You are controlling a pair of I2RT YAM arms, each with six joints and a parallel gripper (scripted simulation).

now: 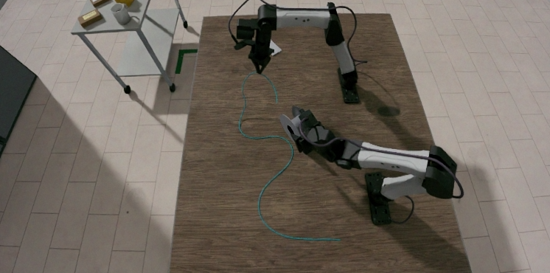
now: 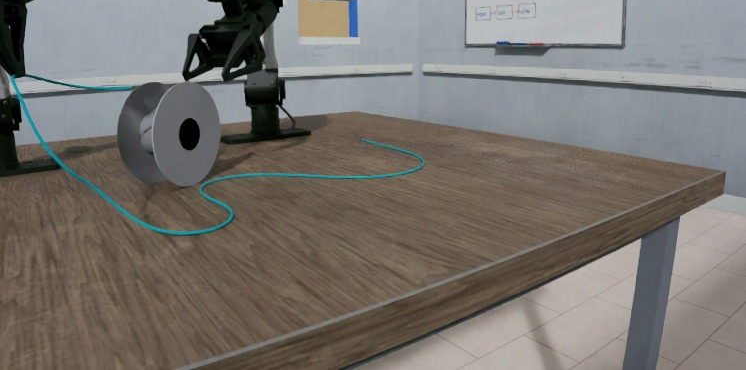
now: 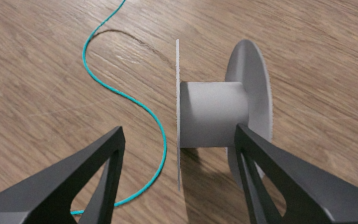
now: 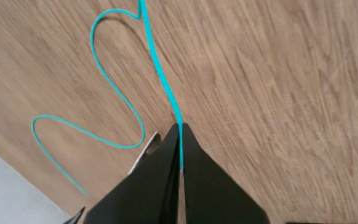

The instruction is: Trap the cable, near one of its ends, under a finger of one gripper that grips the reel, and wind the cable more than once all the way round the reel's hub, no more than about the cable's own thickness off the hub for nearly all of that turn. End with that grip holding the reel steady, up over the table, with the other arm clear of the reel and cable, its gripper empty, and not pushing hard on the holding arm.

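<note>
Right now the grey reel is 6 cm to the right of my left hand and 8 cm below it. Also, from my left hand: white card 6 cm ahead, 56 cm to the right, 16 cm below.
My right hand is 130 mm past the grey reel, 210 mm to the right of it and 110 mm above it. The rest, counted from my right hand: white card (70 mm behind, 290 mm to the right, 180 mm below).
</note>
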